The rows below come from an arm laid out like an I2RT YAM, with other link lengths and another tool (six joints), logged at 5 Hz.
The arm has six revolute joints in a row. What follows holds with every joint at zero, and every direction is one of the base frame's. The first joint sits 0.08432 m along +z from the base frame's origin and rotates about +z. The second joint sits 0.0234 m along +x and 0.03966 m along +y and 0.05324 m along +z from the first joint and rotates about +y. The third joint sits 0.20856 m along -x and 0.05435 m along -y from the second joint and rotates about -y. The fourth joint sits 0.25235 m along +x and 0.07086 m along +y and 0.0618 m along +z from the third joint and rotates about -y. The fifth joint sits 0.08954 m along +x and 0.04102 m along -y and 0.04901 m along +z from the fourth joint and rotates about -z. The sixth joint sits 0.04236 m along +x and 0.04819 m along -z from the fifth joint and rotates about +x. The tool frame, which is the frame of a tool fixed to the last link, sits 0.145 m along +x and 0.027 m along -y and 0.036 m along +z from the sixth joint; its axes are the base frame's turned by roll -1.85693, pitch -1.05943 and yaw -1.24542 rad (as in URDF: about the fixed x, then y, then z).
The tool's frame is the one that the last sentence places.
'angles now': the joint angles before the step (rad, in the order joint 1, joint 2, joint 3, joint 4, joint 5, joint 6). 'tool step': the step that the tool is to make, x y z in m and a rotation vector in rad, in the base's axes. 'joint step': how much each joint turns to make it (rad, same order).
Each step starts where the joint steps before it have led.
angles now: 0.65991, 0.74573, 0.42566, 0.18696, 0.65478, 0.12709
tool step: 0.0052, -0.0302, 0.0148, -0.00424, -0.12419, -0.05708
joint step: -0.10213, -0.01772, -0.09473, 0.23309, -0.04077, -0.09539
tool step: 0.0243, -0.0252, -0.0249, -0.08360, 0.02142, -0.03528
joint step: -0.14183, 0.13454, -0.03326, 0.14889, -0.10735, -0.07368
